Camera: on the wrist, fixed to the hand. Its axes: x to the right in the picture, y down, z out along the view.
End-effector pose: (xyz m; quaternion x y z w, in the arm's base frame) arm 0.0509 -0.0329 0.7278 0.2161 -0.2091 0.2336 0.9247
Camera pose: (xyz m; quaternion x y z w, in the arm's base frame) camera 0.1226 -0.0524 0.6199 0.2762 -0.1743 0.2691 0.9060
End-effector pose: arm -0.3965 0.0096 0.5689 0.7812 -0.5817 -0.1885 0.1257
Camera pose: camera -0.2795 0.0339 0.6226 0.7823 -0.6046 -0.1249 0.0825
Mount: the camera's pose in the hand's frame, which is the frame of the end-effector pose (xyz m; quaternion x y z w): -0.0017 -0.0856 -0.0992 0.0752 0.0219 0.0171 0.9968
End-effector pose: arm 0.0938 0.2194 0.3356 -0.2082 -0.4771 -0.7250 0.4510
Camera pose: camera 0.0344 0.1447 0.2458 -0.1659 -0.5166 -0.6836 0.4881
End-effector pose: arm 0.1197 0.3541 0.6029 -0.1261 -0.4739 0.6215 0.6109
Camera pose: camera 0.2478 0.3790 0.6143 -0.1015 -0.4101 0.6628 0.6182
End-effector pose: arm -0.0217 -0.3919 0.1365 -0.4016 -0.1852 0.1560 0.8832
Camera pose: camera 0.0325 -0.5111 0.1414 -0.3405 -0.1467 0.1757 0.9120
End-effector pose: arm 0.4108 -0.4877 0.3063 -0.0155 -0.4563 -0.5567 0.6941
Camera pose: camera 0.4046 -0.5714 0.2057 0.0411 -0.4812 -0.5090 0.7125
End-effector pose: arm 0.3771 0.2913 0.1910 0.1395 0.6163 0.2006 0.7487
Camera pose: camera 0.2907 0.2113 0.1334 0.2015 0.6434 0.1695 0.7188
